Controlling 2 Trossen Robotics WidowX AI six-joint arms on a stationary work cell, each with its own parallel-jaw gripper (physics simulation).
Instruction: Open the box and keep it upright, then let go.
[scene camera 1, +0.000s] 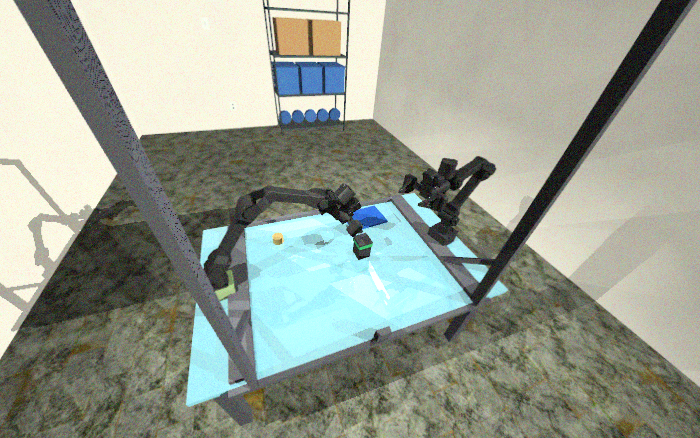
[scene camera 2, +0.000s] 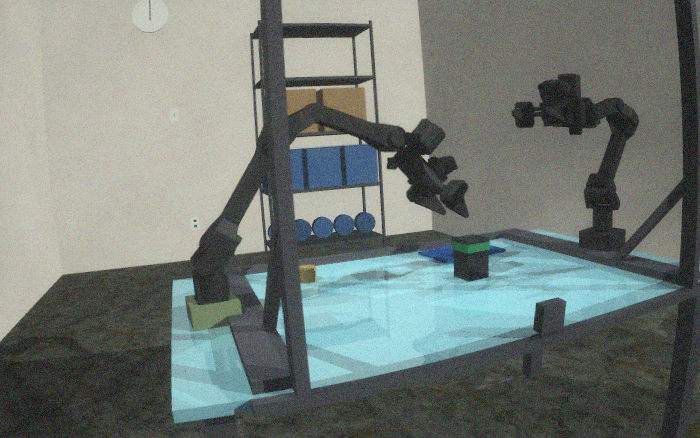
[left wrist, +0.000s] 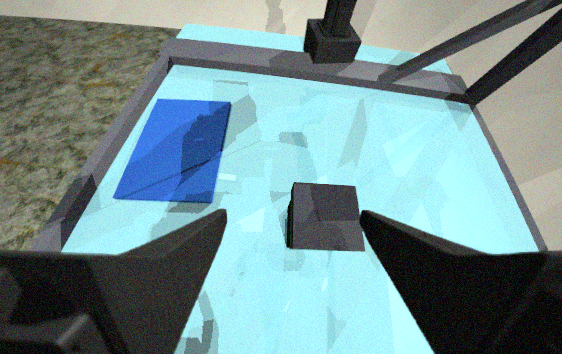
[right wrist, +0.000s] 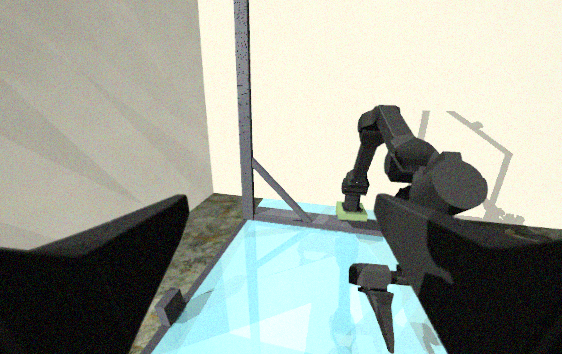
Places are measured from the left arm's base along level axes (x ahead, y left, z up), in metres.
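Pixels of known places: left gripper, fingertip midpoint: (scene camera 2: 456, 215) (left wrist: 294, 215); right gripper, fingertip midpoint: (scene camera 1: 408, 198) (scene camera 2: 528, 111) (right wrist: 283, 203); left arm's base, origin of the base link: (scene camera 1: 218, 282) (scene camera 2: 211, 298) (right wrist: 351, 207); right arm's base, origin of the base link: (scene camera 1: 443, 229) (scene camera 2: 602, 230) (left wrist: 333, 29).
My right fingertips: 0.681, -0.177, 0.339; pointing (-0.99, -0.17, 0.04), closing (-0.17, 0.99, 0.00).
Observation:
Ahead of a thing's pixels: the offset from my right fingertips to its top centre, as dx, dy, dz. Level surfaces: height alone.
The box @[-0.079, +0.130, -0.289] (scene camera 1: 362, 247) (scene camera 2: 470, 264) (left wrist: 327, 217) is a small black block with a green band below its top. It stands upright on the table @[dz -0.384] (scene camera 1: 309, 330) (scene camera 2: 361, 330), and its dark top looks shut. My left gripper (scene camera 1: 355, 228) (scene camera 2: 455, 214) (left wrist: 294, 215) is open and empty, in the air above the box and apart from it; in the left wrist view the box shows between and beyond the fingertips, nearer the right one. My right gripper (scene camera 1: 411, 194) (scene camera 2: 517, 114) (right wrist: 283, 203) is open and empty, high up and away from the box, which does not show in the right wrist view.
A flat blue panel @[+0.060, +0.352, -0.377] (scene camera 1: 369, 216) (scene camera 2: 437, 252) (left wrist: 175, 150) lies behind the box. A small orange cylinder @[-0.412, +0.358, -0.350] (scene camera 1: 277, 238) (scene camera 2: 308, 273) stands farther left. A grey block @[-0.201, -0.250, -0.327] (scene camera 2: 549, 316) (right wrist: 171, 306) sits at the front edge. Upright frame posts (scene camera 1: 583, 144) (scene camera 2: 282, 180) rise at the table's sides.

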